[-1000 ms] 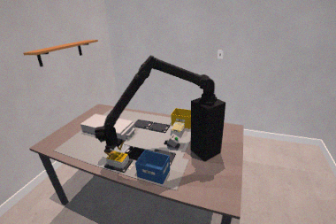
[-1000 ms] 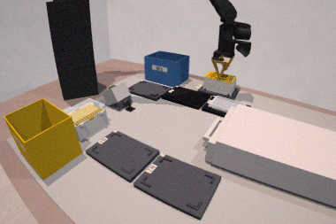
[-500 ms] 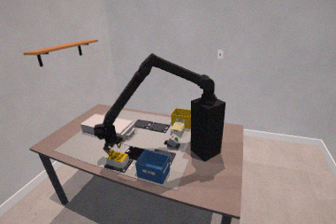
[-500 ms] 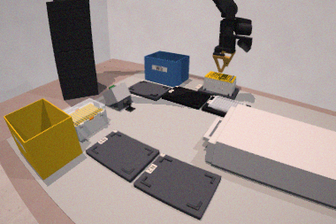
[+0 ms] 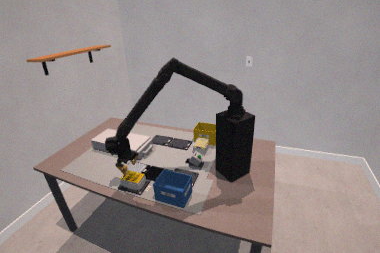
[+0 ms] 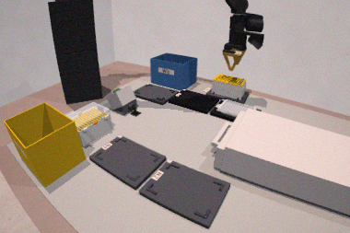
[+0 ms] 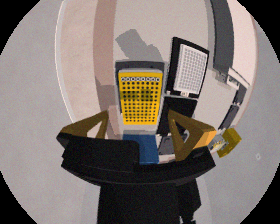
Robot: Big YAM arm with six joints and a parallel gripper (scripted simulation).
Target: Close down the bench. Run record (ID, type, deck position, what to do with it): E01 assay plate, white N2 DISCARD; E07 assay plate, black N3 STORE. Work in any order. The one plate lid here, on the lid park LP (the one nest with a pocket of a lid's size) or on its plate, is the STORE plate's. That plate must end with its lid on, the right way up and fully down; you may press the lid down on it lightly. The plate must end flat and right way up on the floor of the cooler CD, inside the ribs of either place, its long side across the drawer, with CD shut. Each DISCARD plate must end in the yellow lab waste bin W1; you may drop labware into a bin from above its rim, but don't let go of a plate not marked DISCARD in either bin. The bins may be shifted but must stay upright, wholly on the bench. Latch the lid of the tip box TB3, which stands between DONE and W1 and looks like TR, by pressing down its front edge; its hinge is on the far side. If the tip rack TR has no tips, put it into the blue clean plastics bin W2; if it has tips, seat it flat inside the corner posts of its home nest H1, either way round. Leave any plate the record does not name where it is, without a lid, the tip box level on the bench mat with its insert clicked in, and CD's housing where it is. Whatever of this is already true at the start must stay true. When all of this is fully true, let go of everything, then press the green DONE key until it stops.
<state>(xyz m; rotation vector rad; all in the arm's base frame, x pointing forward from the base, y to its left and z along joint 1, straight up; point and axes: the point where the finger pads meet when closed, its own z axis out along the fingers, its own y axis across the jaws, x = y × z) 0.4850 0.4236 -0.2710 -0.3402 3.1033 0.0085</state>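
Right now my hand is 38 cm to the left of the DONE key block, 24 cm past it and 8 cm above it. Round my hand: black slab: 16 cm to the right, 13 cm below, 8 cm behind; blue bin W2: 27 cm behind, 10 cm below, 6 cm to the right; tip rack TR: 8 cm below, 1 cm to the right, 1 cm behind.
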